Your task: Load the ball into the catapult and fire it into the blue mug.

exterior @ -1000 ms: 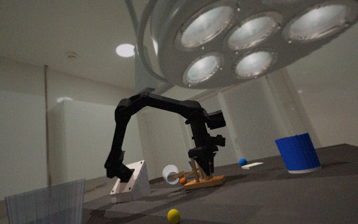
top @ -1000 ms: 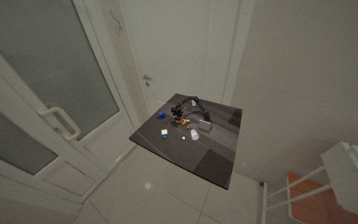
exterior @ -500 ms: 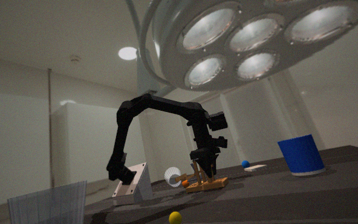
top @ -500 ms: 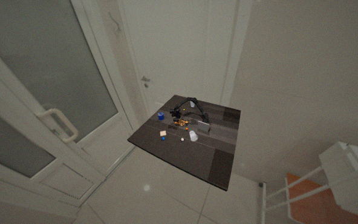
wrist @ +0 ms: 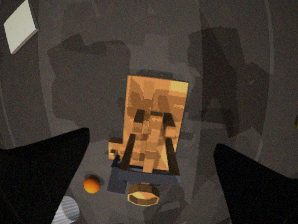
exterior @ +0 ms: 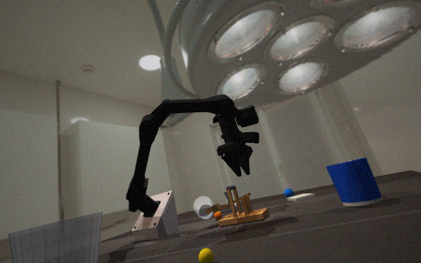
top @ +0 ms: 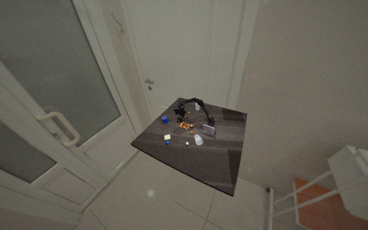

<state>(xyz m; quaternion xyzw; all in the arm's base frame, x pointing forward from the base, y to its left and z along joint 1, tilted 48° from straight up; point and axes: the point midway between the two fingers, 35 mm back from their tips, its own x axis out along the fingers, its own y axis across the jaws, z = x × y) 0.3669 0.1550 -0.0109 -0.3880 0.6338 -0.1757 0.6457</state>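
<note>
Now: the orange ball 190 mm behind my gripper tip, 40 mm to the left of it and 110 mm below it. The rest, counted from my gripper tip: flat block 40 mm ahead, 280 mm to the left, 130 mm below; wooden catapult 70 mm behind, 10 mm to the right, 80 mm below; blue mug 260 mm ahead, 70 mm to the left, 100 mm below.
</note>
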